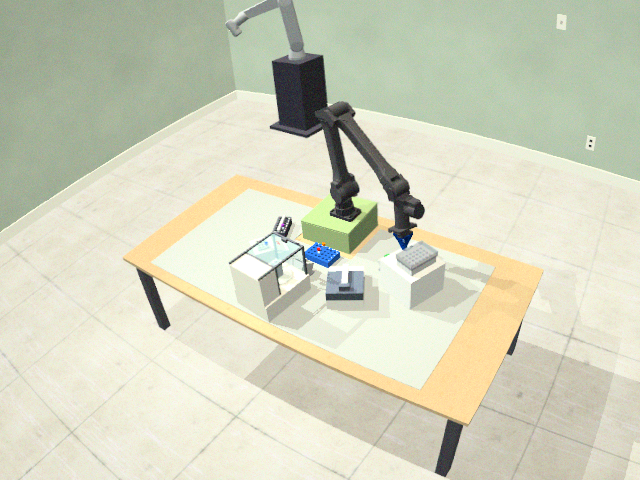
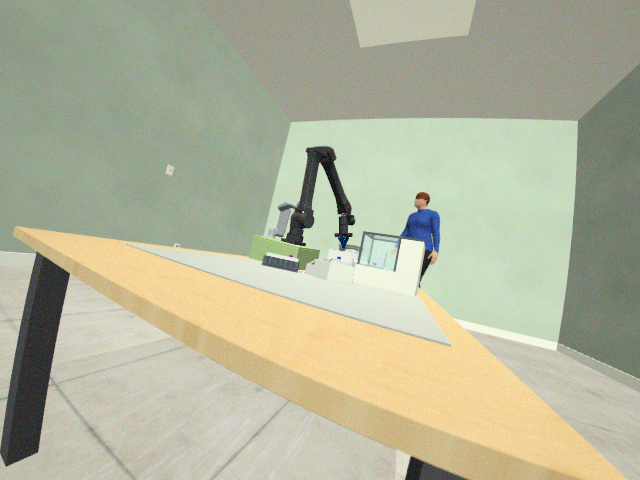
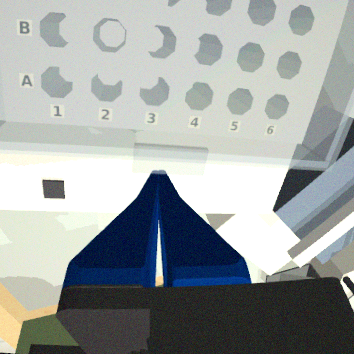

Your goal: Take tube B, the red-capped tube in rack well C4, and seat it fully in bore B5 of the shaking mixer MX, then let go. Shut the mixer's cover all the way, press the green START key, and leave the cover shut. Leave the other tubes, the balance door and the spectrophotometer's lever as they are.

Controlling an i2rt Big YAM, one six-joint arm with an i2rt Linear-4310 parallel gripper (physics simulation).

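Places are measured from the arm's base along level axes (x ahead, y left, z up), in millimetres.
Where they show: gripper, fingertip midpoint: (image 1: 404, 250) (image 2: 343, 248) (image 3: 158, 178); arm's base, link origin: (image 1: 345, 213) (image 2: 293, 243).
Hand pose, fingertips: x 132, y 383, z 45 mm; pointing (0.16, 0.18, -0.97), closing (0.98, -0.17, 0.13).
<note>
Things, the pixels of their top centre, and the offset from my fingertips. "*": a spot on its surface instead.
- front tab, top centre: (image 3: 170, 161) 6 mm ahead, 20 mm left, 22 mm up
- mixer, top centre: (image 3: 172, 201) (image 1: 406, 244) (image 2: 345, 243) 3 mm ahead, 10 mm left, 35 mm up
- white box with a grey bore block, top centre: (image 3: 200, 39) (image 1: 416, 251) 20 mm ahead, 65 mm left, 35 mm up
- red cap, top centre: (image 1: 318, 248) 72 mm ahead, 375 mm right, 100 mm down
- blue rack, top centre: (image 1: 321, 252) 61 mm ahead, 369 mm right, 125 mm down
- small green spot, surface spot: (image 1: 386, 254) * 31 mm back, 103 mm right, 84 mm down
- grey-topped spectrophotometer, top centre: (image 3: 333, 238) (image 1: 345, 271) 174 mm ahead, 156 mm right, 53 mm down
- glass-sided balance, top centre: (image 1: 274, 245) (image 2: 385, 235) 313 mm ahead, 374 mm right, 68 mm up
My gripper (image 1: 404, 247) (image 2: 343, 248) (image 3: 158, 178) is shut and empty. Its tips are at the front tab (image 3: 170, 162) of the mixer's clear cover. The mixer (image 1: 412, 287) is a white box with a grey bore block (image 1: 416, 255) (image 3: 115, 60) on top. The cover lies over the block; I cannot tell if it is shut all the way. Bore B5 (image 3: 250, 57) shows grey through the cover, with no red cap. A red cap (image 1: 318, 249) shows at the blue rack (image 1: 326, 262); its well cannot be read. A small green spot (image 1: 386, 254) shows on the mixer's top, left of the block.
The grey-topped spectrophotometer (image 1: 345, 295) stands left of the mixer. The glass-sided balance (image 1: 252, 285) (image 2: 385, 283) stands farther left. A dark tube holder (image 1: 282, 225) (image 2: 280, 262) is near the green arm base (image 1: 324, 233) (image 2: 268, 249). A person in blue (image 2: 423, 227) stands beyond the table.
</note>
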